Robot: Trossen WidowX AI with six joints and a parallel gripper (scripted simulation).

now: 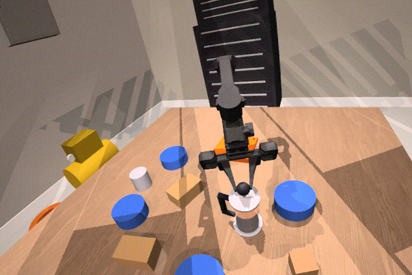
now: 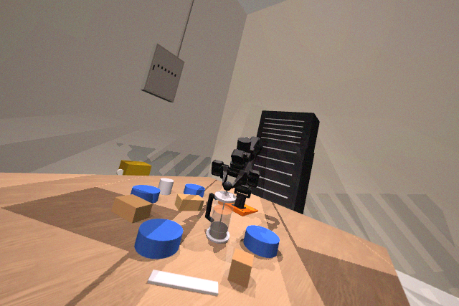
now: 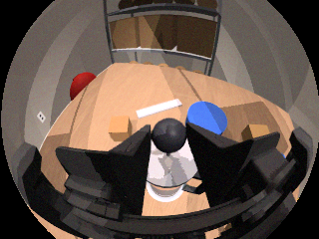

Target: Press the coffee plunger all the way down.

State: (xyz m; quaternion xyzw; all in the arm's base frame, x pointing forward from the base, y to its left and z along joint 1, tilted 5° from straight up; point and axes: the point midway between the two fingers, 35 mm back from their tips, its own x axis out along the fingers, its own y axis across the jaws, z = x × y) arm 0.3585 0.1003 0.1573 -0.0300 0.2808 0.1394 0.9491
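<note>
Right now my gripper tip is 20 mm past the glass coffee press, 20 mm to the left of it and 90 mm above it. From my gripper tip the other things lie so: white flat bar 190 mm ahead, 60 mm to the left, 180 mm below.
</note>
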